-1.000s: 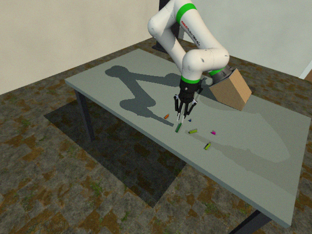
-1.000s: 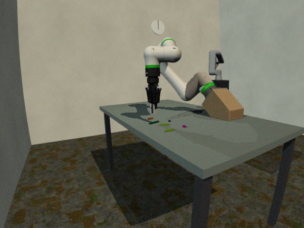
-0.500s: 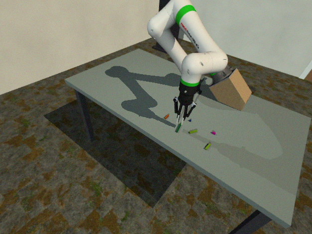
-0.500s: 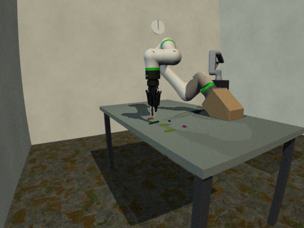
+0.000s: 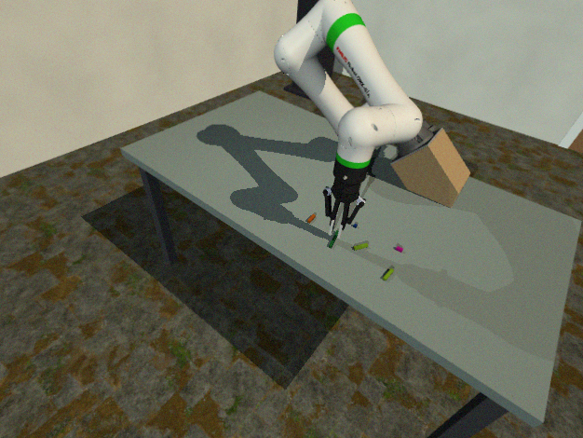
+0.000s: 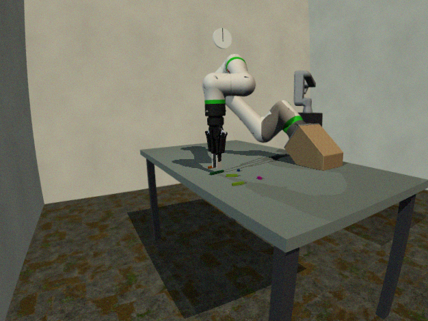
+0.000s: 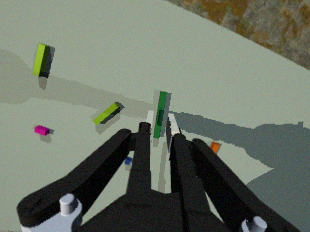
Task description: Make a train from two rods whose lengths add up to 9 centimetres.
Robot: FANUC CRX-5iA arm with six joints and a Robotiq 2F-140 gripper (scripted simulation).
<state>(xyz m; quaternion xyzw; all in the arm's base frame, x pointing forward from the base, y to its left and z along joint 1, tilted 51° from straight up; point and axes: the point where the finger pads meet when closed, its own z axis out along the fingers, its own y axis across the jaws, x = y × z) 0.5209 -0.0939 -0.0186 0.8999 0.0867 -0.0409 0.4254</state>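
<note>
Now: hand 6 cm above the green rod. The rest, counted from my hand: orange rod (4 cm behind, 11 cm to the right, 6 cm below); magenta rod (10 cm behind, 19 cm to the left, 6 cm below); blue rod (10 cm behind, 3 cm to the left, 6 cm below).
</note>
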